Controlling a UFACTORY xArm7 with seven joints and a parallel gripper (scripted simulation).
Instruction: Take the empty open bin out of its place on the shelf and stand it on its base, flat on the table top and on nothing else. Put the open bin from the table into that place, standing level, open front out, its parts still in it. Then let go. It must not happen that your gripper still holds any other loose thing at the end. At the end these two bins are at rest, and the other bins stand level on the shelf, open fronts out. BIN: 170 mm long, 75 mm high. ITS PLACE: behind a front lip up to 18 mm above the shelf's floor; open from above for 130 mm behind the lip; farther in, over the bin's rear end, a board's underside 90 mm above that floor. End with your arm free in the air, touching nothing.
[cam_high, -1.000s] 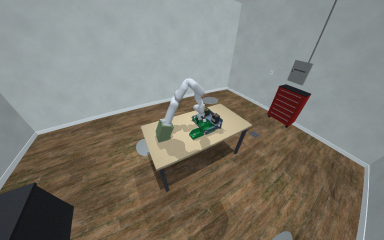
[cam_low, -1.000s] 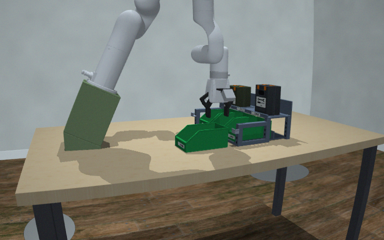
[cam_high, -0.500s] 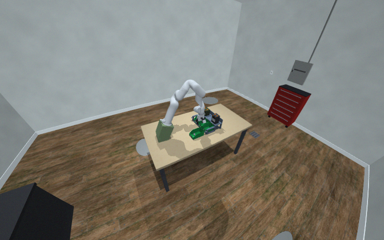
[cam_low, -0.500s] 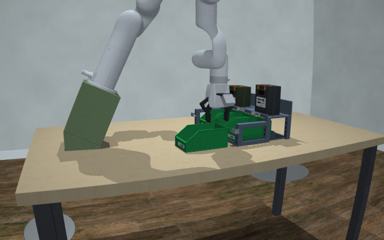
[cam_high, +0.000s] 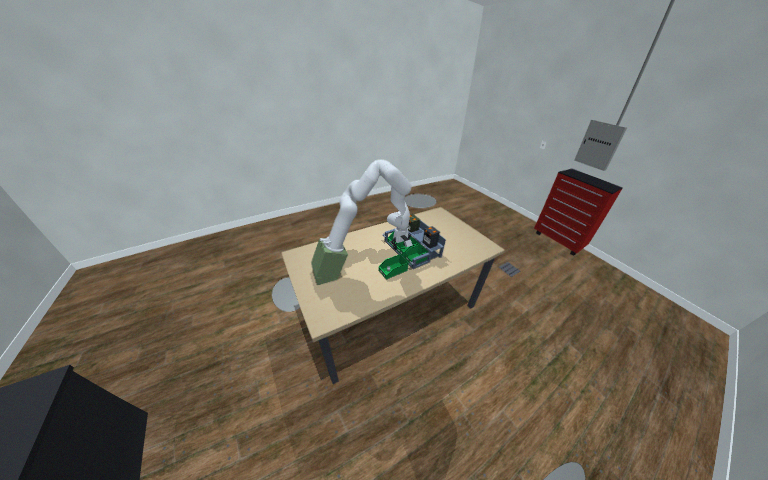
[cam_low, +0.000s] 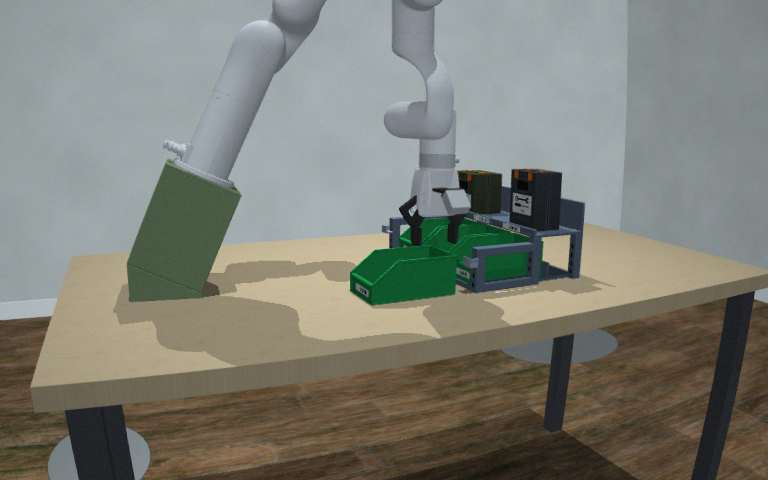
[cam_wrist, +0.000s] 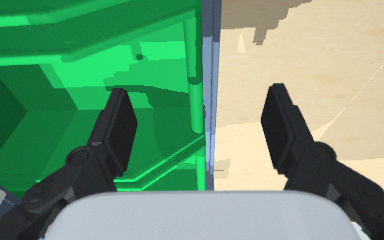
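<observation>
My hand is 1 cm past the front lip and 6 cm above it.
</observation>
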